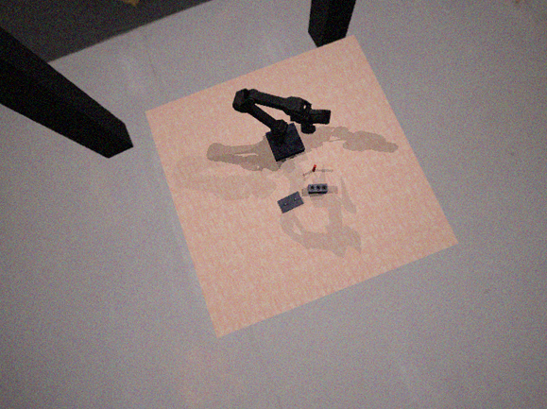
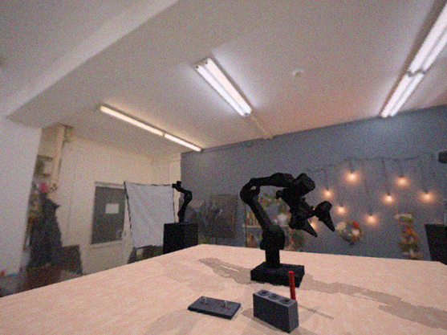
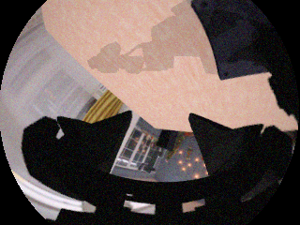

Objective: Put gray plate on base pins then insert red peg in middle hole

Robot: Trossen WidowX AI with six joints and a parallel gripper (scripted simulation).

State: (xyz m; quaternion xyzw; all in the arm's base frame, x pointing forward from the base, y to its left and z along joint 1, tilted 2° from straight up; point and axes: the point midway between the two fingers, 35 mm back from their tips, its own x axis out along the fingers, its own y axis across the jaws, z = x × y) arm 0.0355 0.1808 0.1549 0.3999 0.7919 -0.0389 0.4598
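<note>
My gripper tip is now 320 mm short of the gray plate, 140 mm to the left of it and 120 mm above it. Also, from my gripper tip: base: 320 mm ahead, 290 mm to the right, 150 mm below; red peg: 220 mm ahead, 120 mm below, 110 mm to the right.
</note>
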